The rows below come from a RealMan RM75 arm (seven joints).
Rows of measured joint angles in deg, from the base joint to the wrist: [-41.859, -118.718, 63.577, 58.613, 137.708, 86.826, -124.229]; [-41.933, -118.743, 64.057, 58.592, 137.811, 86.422, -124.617]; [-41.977, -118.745, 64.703, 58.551, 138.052, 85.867, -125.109]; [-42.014, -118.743, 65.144, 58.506, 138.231, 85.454, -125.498]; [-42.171, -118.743, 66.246, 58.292, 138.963, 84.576, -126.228]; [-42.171, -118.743, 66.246, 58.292, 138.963, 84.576, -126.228]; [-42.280, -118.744, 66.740, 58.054, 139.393, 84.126, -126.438]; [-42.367, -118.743, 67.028, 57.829, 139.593, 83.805, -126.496]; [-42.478, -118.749, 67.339, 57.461, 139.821, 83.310, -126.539]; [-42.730, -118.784, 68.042, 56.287, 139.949, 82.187, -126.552]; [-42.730, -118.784, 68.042, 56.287, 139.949, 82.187, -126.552]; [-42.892, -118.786, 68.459, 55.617, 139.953, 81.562, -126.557]
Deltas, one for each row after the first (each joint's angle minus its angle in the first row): [-0.074, -0.025, 0.480, -0.021, 0.103, -0.404, -0.388]; [-0.118, -0.027, 1.126, -0.062, 0.344, -0.959, -0.880]; [-0.155, -0.025, 1.567, -0.107, 0.523, -1.372, -1.269]; [-0.312, -0.025, 2.669, -0.321, 1.255, -2.250, -1.999]; [-0.312, -0.025, 2.669, -0.321, 1.255, -2.250, -1.999]; [-0.421, -0.026, 3.163, -0.559, 1.685, -2.700, -2.209]; [-0.508, -0.025, 3.451, -0.784, 1.885, -3.021, -2.267]; [-0.619, -0.031, 3.762, -1.152, 2.113, -3.516, -2.310]; [-0.871, -0.066, 4.465, -2.326, 2.241, -4.639, -2.323]; [-0.871, -0.066, 4.465, -2.326, 2.241, -4.639, -2.323]; [-1.033, -0.068, 4.882, -2.996, 2.245, -5.264, -2.328]
